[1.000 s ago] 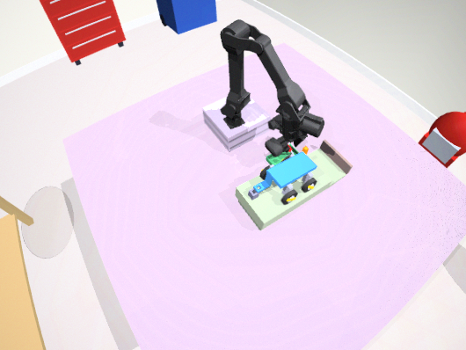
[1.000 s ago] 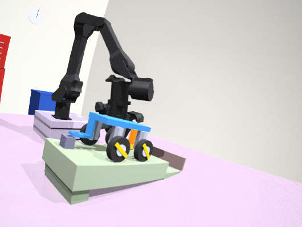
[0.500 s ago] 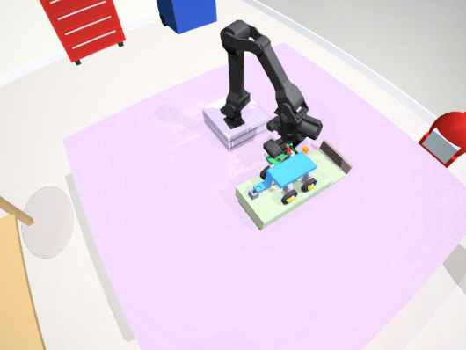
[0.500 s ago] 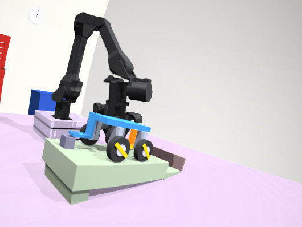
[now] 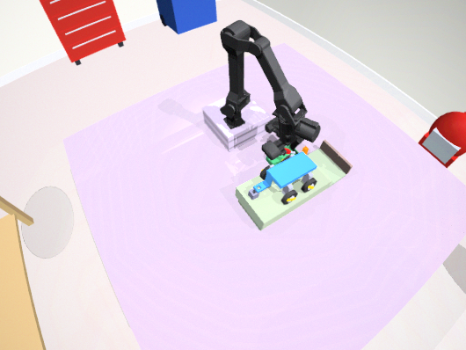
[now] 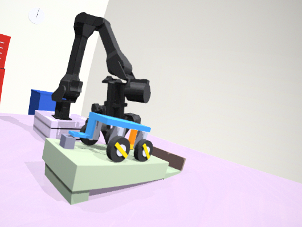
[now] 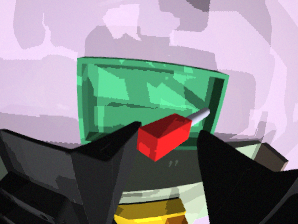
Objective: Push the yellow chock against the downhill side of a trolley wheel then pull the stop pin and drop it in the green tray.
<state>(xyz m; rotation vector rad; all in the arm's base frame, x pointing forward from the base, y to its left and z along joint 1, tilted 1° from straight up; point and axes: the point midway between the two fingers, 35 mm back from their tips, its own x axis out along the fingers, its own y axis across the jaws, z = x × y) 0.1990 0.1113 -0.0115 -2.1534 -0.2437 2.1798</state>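
The red-headed stop pin is 10 mm to the left of my gripper tip and 10 mm below it. From my gripper tip the other things lie so: pale green ramp (120 mm ahead, 100 mm to the right); then green tray (50 mm below, 10 mm to the right); then yellow chock (60 mm ahead, 40 mm above, 10 mm to the right).
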